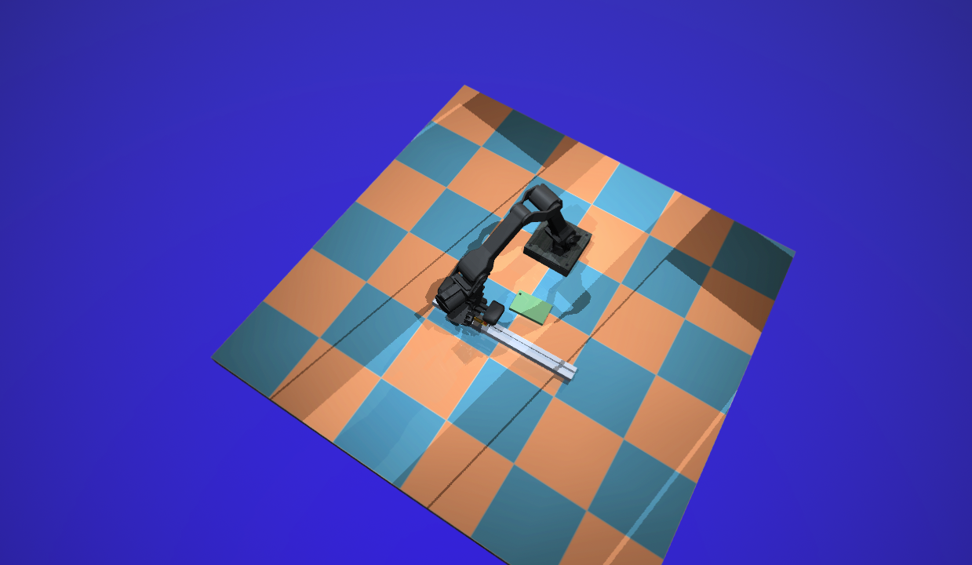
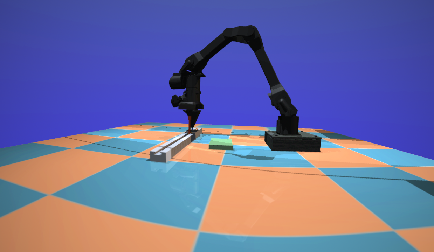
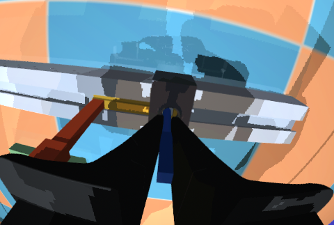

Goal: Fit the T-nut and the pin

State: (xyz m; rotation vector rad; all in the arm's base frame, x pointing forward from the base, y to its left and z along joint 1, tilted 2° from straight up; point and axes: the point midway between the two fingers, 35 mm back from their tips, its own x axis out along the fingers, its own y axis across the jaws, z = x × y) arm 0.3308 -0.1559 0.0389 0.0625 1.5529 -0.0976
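Right now the blue pin is right at my gripper tip. Round my gripper tip: green tray (130 mm to the left, 120 mm behind, 30 mm below); brass T-nut (20 mm to the left, 10 mm above).
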